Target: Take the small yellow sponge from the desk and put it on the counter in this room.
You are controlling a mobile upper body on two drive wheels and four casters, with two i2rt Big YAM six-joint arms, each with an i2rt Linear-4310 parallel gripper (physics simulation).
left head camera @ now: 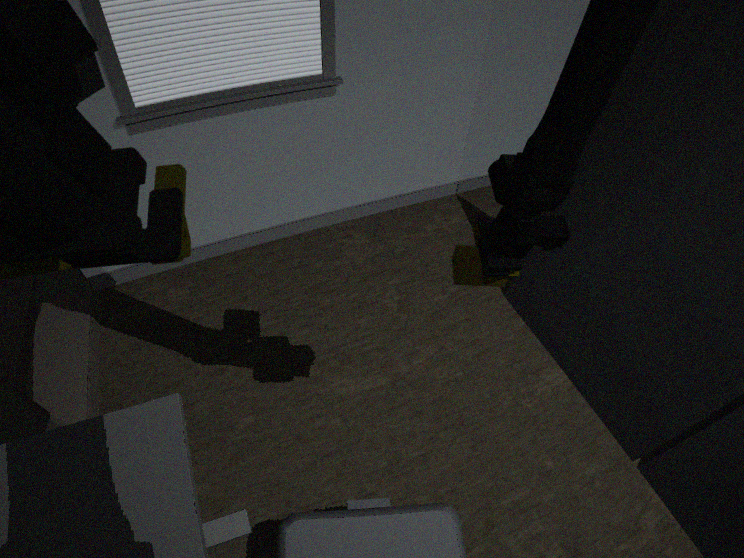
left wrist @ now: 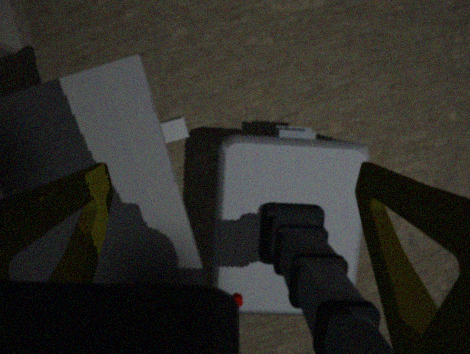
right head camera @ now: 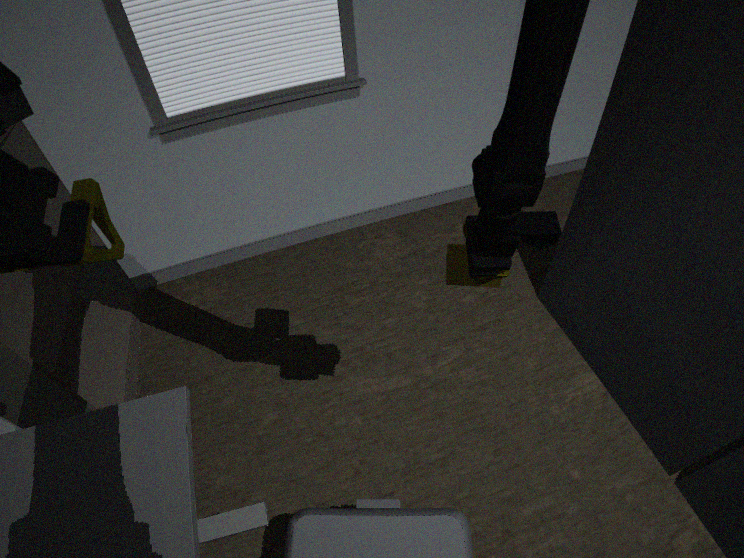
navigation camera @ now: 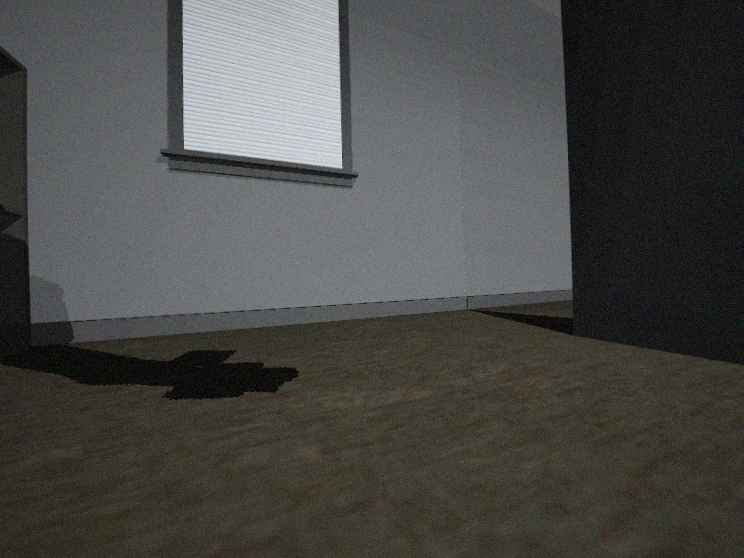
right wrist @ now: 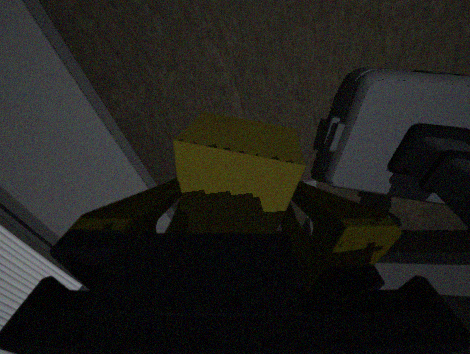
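Note:
The yellow sponge is a block between the fingers of my right gripper, which is shut on it and holds it in the air above the floor. My left gripper is open and empty, its two yellow fingers wide apart; one finger also shows at the left in both head views. A pale flat top, perhaps the desk, lies at the lower left. No counter top can be made out in these views.
A tall dark panelled block stands at the right, close to my right arm. A wall with a window is ahead. A brown shelf unit stands at the left edge. My pale base shows at the bottom.

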